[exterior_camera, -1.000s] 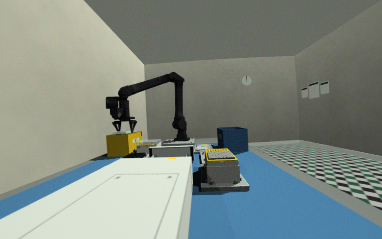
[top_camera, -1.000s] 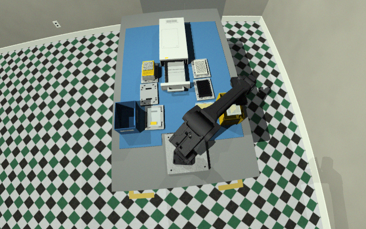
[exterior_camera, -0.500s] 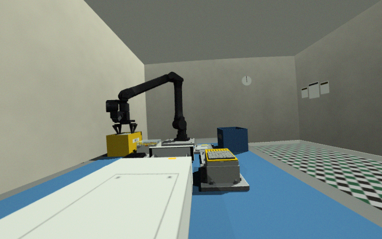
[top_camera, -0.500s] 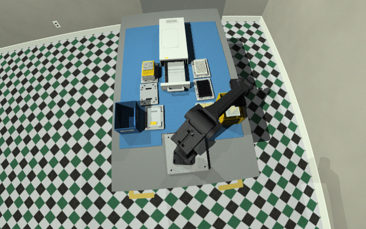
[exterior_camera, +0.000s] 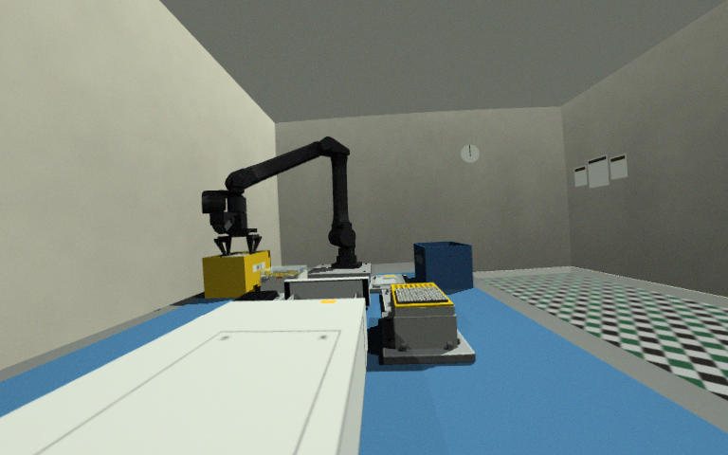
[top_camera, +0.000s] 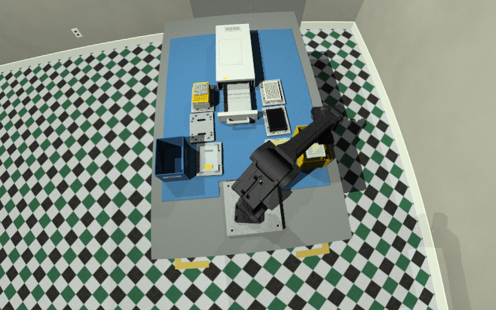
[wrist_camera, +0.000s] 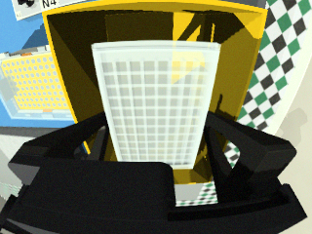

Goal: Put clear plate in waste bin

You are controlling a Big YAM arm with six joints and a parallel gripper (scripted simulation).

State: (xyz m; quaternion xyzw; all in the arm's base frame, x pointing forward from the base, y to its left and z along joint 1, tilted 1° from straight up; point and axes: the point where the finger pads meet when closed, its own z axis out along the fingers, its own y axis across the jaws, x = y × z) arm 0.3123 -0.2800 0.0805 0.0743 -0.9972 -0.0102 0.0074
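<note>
My hand is right at the clear plate. From my hand the other things lie so: yellow waste bin W1 (70 mm below); black plate (160 mm ahead, 160 mm to the left, 90 mm below); white plate (340 mm ahead, 190 mm to the left, 90 mm below).
</note>
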